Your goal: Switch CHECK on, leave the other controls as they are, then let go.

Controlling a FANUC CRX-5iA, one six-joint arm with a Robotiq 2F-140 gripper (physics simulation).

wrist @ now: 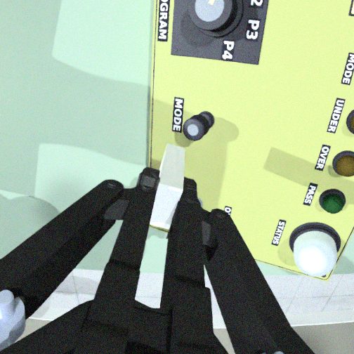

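Note:
The yellow control panel (250,100) fills the middle and right of the wrist view. My gripper (170,161) is shut, with a pale block-like tip between its black finger ends and nothing gripped. It is over the lower left corner of the panel, below the MODE knob. The CHECK switch and its label are hidden behind the fingers; part of a small label (227,210) starting with O shows just right of them. Whether the CHECK lever is on or off cannot be seen, nor whether the tip touches it.
The black MODE knob (195,128) stands just above the fingertips. The PROGRAM rotary knob (210,12) is at the top. The white STATUS dome (315,252), green PASS lamp (332,201) and amber OVER lamp (346,164) are at the right. The panel's left edge borders a pale green surface (95,115).

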